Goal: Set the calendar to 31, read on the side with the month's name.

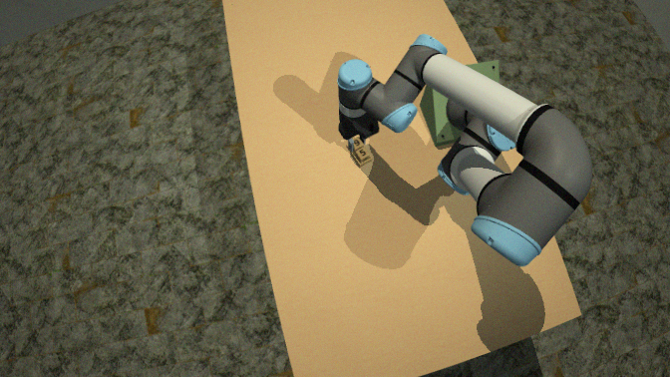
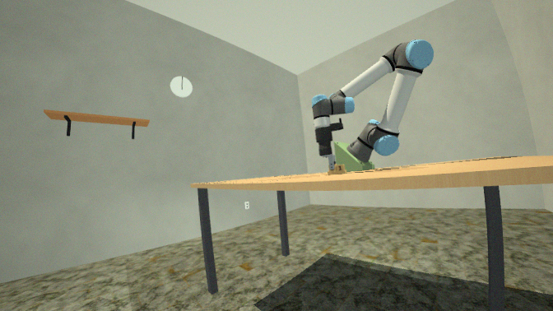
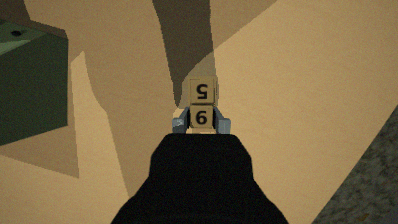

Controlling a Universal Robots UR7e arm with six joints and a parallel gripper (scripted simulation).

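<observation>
Now: the wooden tray 30 mm below my hand and 20 mm to the left of it.
</observation>
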